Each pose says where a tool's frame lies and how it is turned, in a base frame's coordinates. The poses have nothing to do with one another.
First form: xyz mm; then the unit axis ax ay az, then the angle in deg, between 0 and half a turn.
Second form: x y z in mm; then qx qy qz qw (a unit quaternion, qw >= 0). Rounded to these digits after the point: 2 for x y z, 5 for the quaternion.
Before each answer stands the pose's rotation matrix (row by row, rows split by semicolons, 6 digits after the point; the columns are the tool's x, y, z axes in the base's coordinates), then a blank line. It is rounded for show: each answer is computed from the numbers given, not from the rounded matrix.
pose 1, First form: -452.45, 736.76, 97.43, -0.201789, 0.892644, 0.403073, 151.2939
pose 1, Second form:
-0.800662 -0.531716 0.276077; -0.144510 0.618599 0.772303; -0.581427 0.578457 -0.572127

-452.45, 736.76, 97.43, -0.19549, 0.86478, 0.39049, 0.24790
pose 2, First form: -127.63, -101.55, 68.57, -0.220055, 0.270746, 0.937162, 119.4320
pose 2, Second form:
-0.419171 -0.905067 -0.071762; 0.727356 -0.382066 0.570069; -0.543369 0.186760 0.818457

-127.63, -101.55, 68.57, -0.19003, 0.23380, 0.80927, 0.50429
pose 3, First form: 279.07, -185.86, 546.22, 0.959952, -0.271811, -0.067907, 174.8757
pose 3, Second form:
0.843329 -0.514743 -0.154392; -0.526873 -0.848536 -0.048898; -0.105837 0.122582 -0.986799

279.07, -185.86, 546.22, 0.95899, -0.27154, -0.06784, 0.04470
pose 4, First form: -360.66, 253.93, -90.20, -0.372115, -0.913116, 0.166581, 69.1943
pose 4, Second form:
0.444485 0.063375 -0.893542; 0.374811 0.892822 0.249770; 0.813603 -0.445929 0.373093

-360.66, 253.93, -90.20, -0.21129, -0.51847, 0.09459, 0.82316
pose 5, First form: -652.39, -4.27, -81.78, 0.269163, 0.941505, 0.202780, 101.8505
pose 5, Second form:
-0.118032 0.107002 0.987228; 0.503918 0.863109 -0.033301; -0.855649 0.493551 -0.155795

-652.39, -4.27, -81.78, 0.20896, 0.73091, 0.15742, 0.63033
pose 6, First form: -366.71, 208.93, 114.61, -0.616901, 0.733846, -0.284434, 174.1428
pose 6, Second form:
-0.235632 -0.874031 0.424908; -0.932084 0.079470 -0.353418; 0.275131 -0.479326 -0.833396

-366.71, 208.93, 114.61, -0.61610, 0.73289, -0.28406, 0.05109
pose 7, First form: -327.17, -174.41, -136.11, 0.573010, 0.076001, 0.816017, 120.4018
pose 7, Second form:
-0.011560 -0.638225 0.769763; 0.769401 -0.497362 -0.400817; 0.638662 0.587623 0.496800

-327.17, -174.41, -136.11, 0.49724, 0.06595, 0.70812, 0.49696
